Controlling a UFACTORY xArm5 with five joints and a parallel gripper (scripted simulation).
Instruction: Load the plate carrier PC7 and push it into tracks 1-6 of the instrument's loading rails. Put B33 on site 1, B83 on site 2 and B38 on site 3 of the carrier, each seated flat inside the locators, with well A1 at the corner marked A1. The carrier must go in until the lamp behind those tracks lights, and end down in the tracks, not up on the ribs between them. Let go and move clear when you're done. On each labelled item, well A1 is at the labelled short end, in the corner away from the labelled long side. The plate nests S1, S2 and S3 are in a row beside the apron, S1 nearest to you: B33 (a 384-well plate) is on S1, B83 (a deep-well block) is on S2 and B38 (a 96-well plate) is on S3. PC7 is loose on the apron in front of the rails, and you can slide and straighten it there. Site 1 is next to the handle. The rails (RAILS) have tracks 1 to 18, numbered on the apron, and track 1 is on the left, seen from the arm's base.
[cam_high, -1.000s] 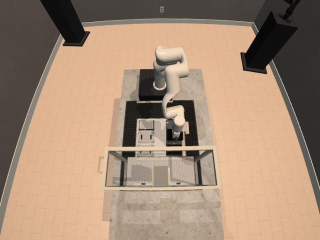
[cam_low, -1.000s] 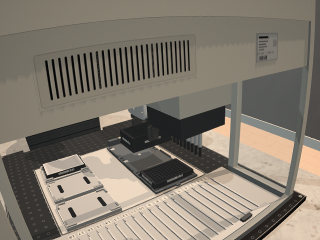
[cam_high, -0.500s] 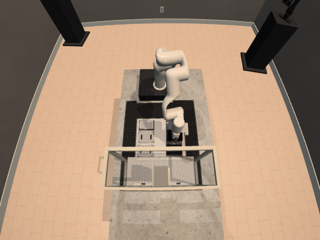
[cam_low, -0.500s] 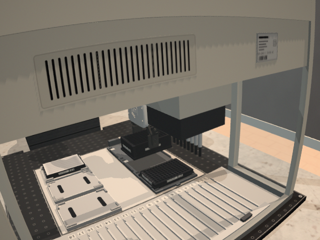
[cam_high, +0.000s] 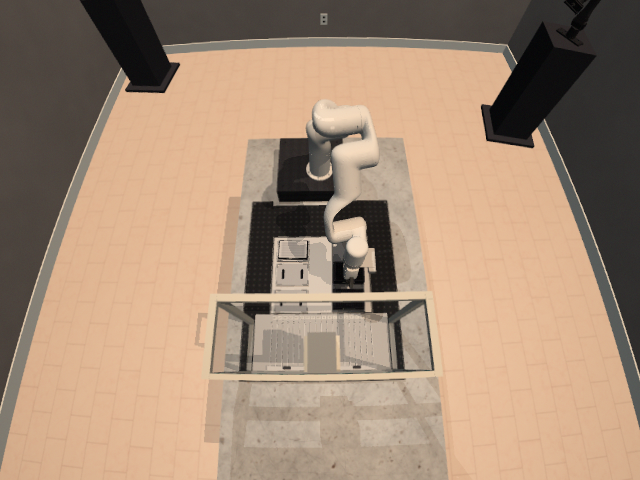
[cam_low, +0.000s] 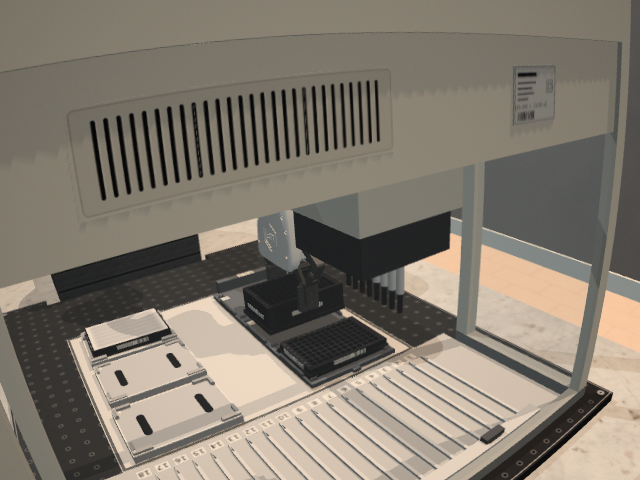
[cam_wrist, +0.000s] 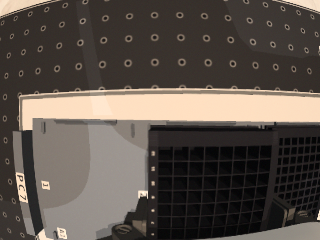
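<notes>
The plate carrier is 1 cm behind my hand and 4 cm below it. Round my hand: plate: 10 cm ahead, 1 cm to the left, 4 cm below.
</notes>
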